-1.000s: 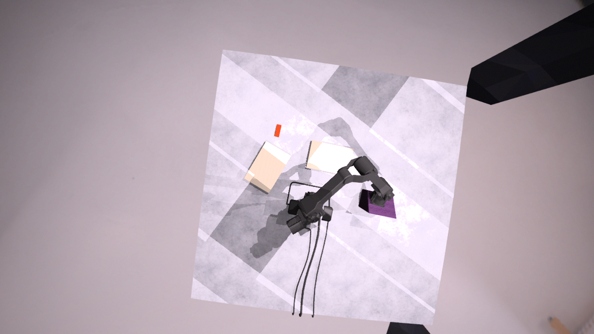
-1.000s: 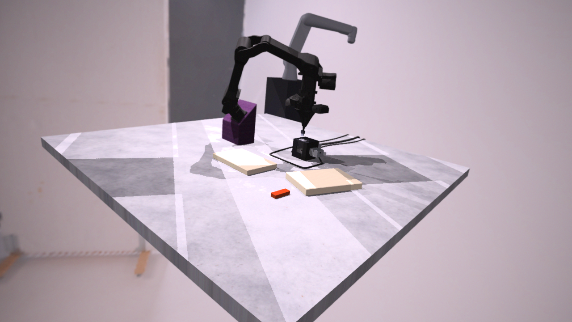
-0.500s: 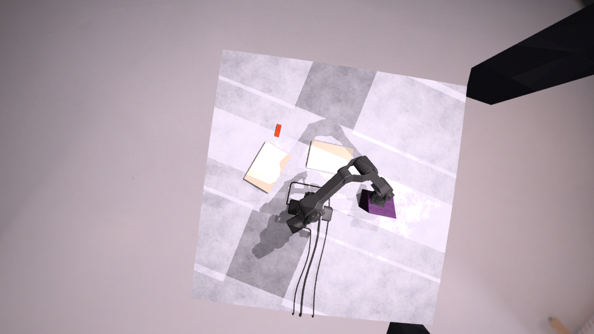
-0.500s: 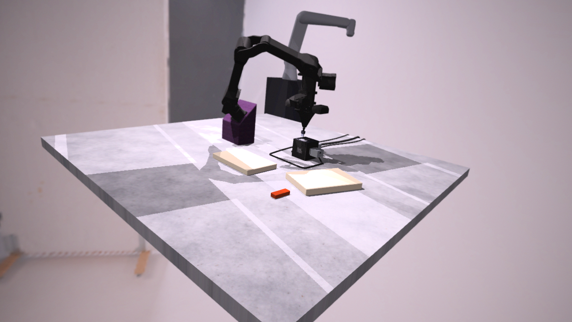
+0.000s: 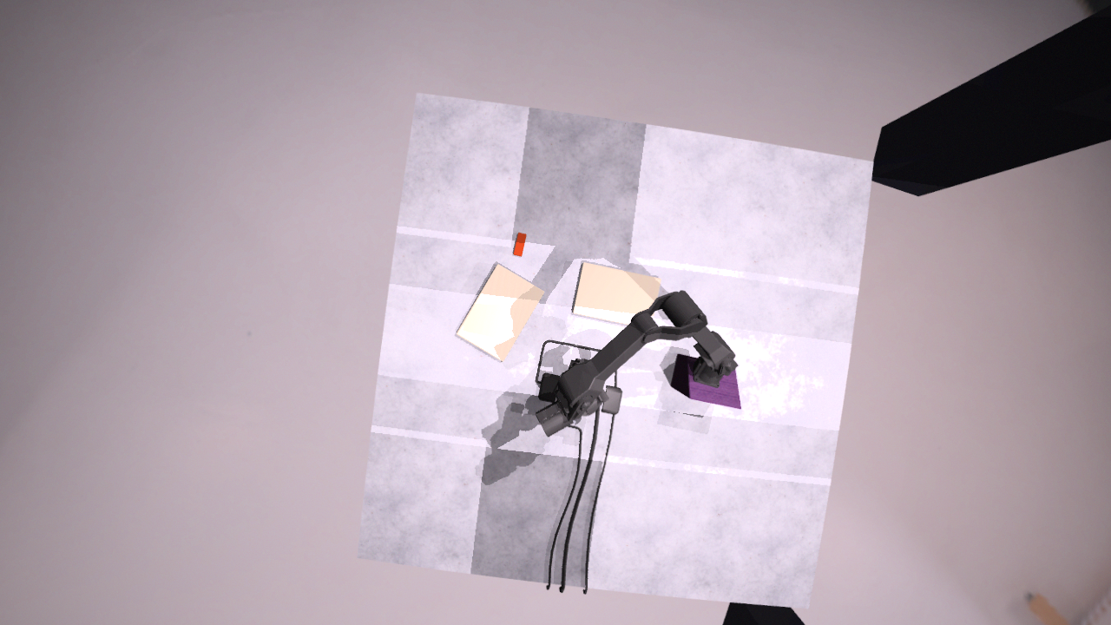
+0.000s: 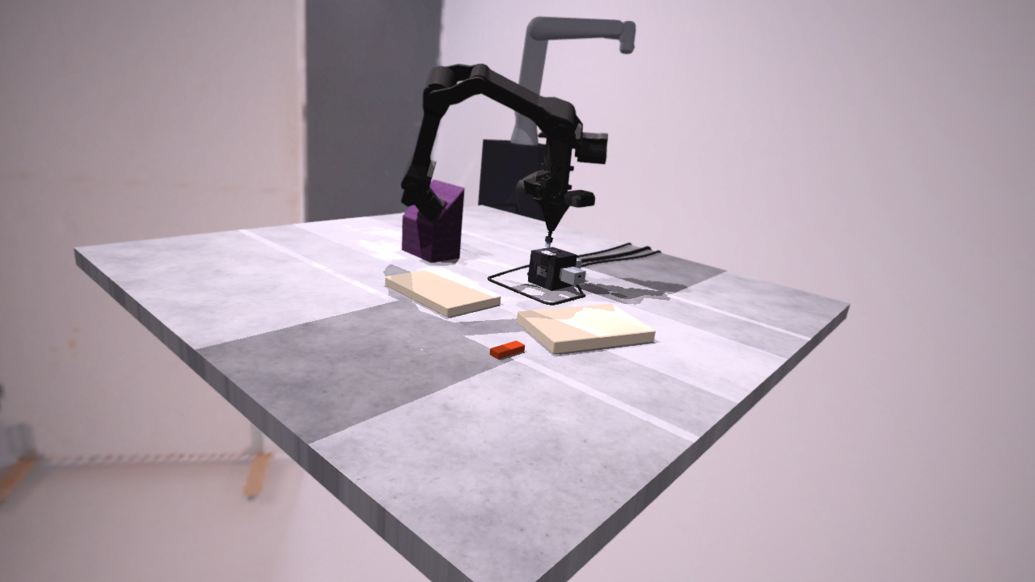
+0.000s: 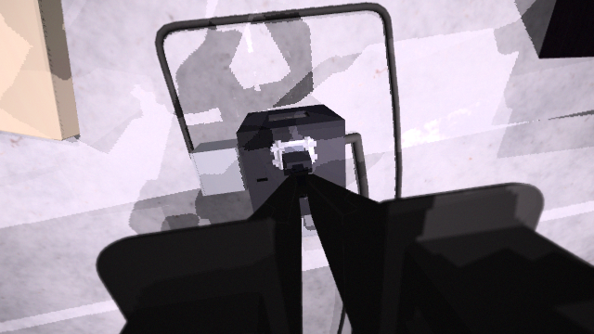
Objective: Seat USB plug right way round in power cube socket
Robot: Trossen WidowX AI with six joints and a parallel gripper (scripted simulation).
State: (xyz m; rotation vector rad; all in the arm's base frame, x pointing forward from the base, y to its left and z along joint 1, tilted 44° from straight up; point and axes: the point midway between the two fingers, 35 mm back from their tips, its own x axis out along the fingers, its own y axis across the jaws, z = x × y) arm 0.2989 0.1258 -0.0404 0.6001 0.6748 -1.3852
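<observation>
Now: gripper tip 6 cm above the silver-rimmed socket. The rest, counted from my gripper tip: red block 32 cm to the right, 24 cm ahead, 12 cm below; dark USB plug 2 cm below.
</observation>
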